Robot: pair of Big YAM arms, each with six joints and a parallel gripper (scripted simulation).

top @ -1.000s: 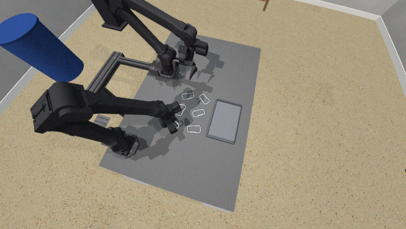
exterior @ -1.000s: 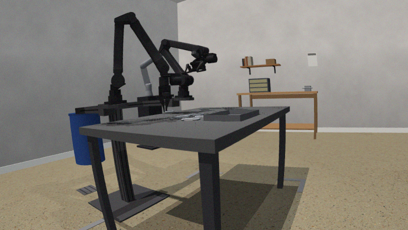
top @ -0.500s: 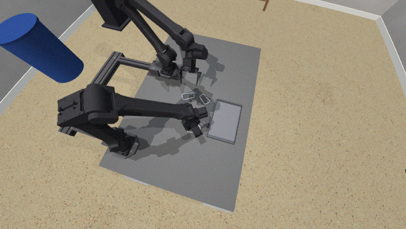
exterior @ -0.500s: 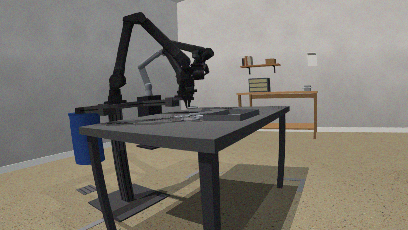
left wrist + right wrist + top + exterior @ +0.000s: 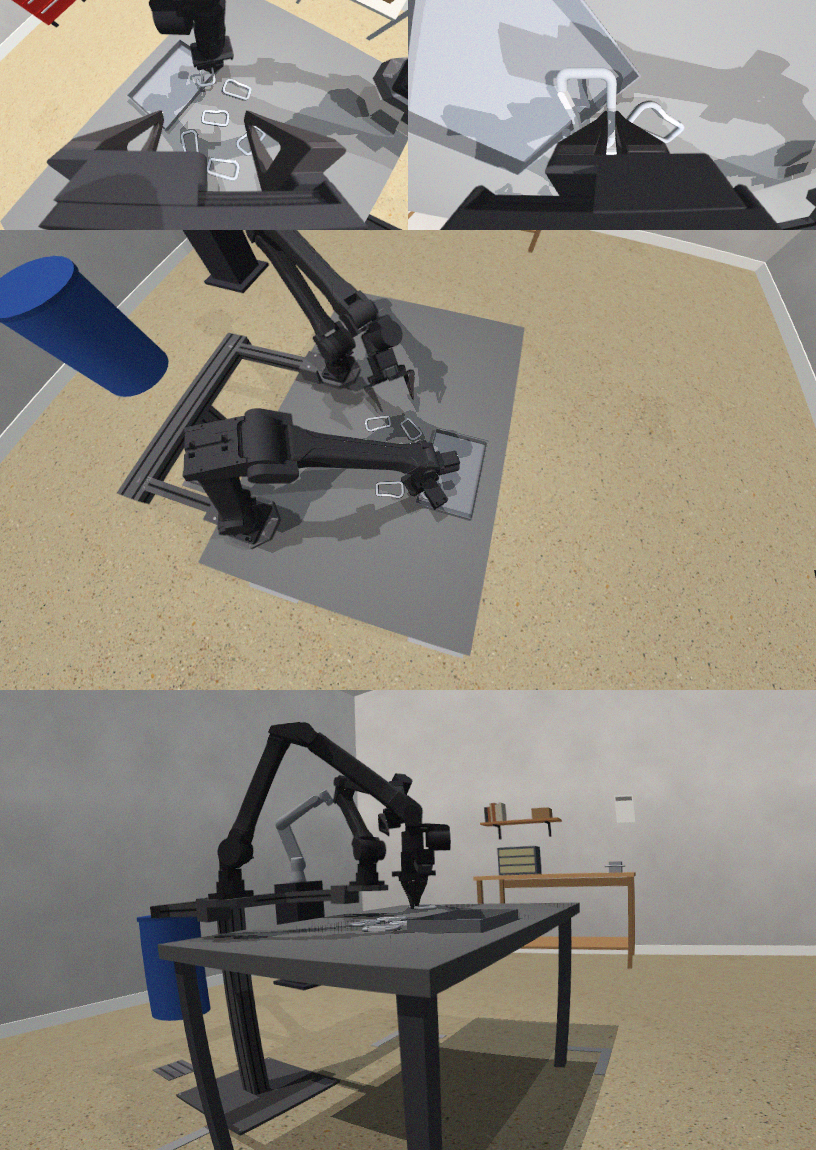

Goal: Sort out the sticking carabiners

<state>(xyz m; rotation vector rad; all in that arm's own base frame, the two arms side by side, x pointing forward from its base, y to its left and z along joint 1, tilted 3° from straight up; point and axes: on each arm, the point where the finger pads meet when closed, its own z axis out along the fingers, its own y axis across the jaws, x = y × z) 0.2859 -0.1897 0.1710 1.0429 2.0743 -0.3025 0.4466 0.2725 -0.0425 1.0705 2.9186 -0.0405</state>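
The grey tray is 110 mm to the left of my right hand, 100 mm ahead of it and 50 mm below it.
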